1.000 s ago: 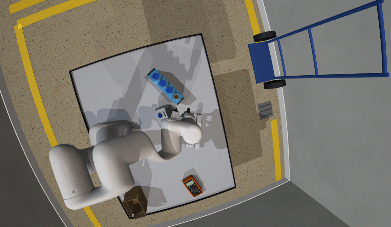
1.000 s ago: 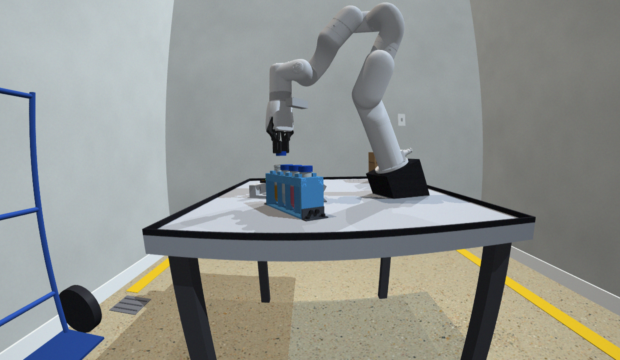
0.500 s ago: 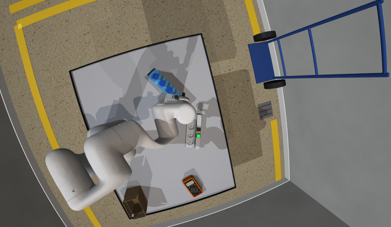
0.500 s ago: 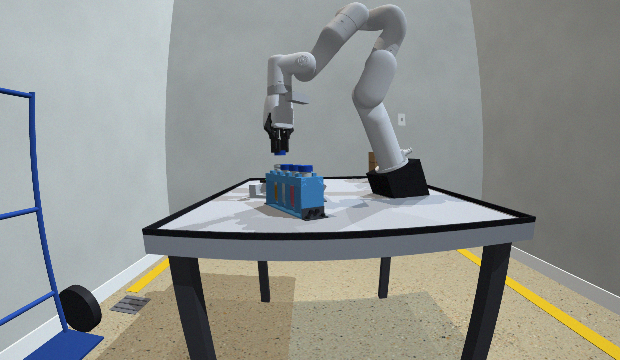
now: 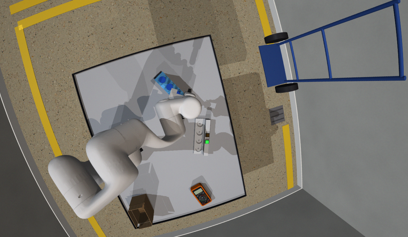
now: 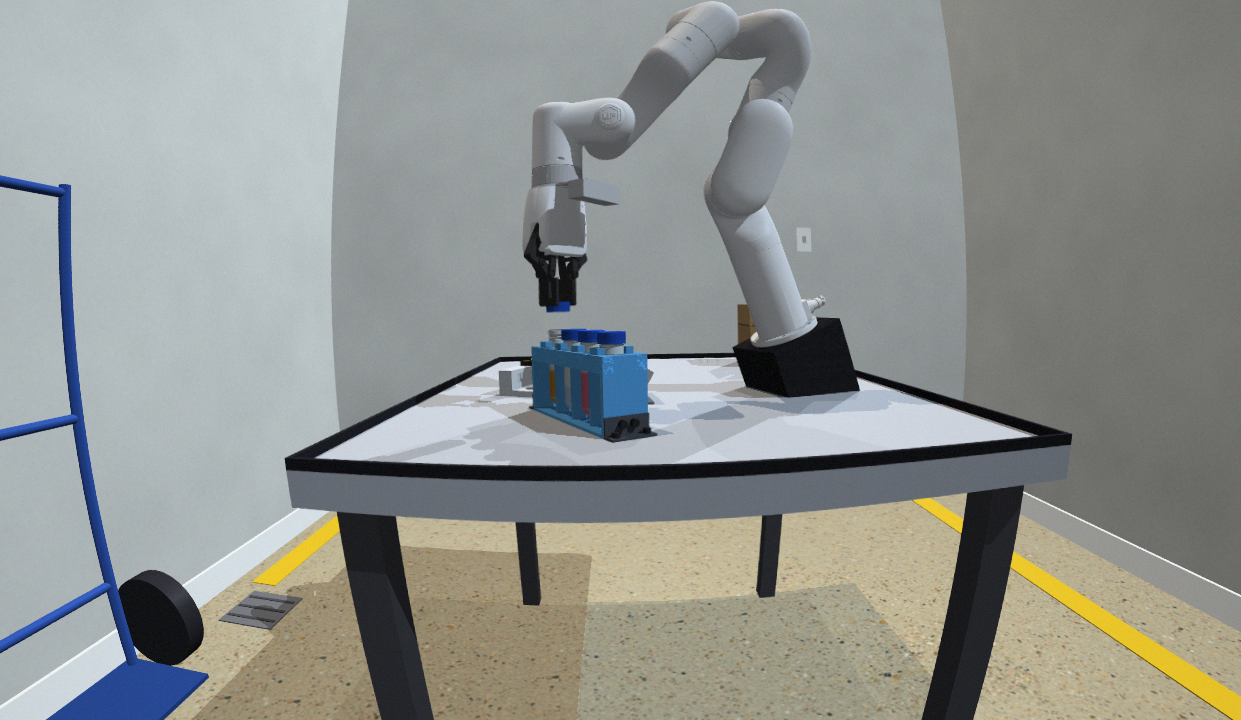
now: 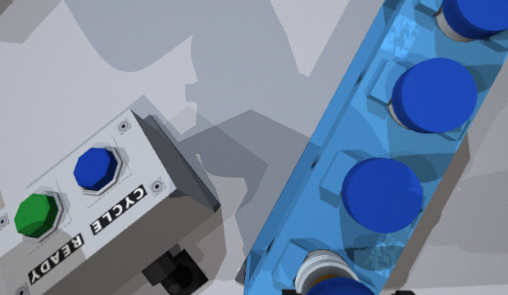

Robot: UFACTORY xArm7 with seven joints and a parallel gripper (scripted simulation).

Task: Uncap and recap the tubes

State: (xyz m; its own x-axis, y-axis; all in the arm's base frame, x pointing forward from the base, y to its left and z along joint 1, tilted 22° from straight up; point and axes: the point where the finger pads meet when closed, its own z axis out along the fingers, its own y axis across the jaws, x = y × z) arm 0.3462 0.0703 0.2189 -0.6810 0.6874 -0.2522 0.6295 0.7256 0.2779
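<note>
Right now the threaded tube neck is 6 cm below my hand. Round my hand: key housing (11 cm behind, 8 cm to the right, 12 cm below); blue cycle key (13 cm behind, 6 cm to the right, 11 cm below); green ready key (13 cm behind, 10 cm to the right, 11 cm below).
</note>
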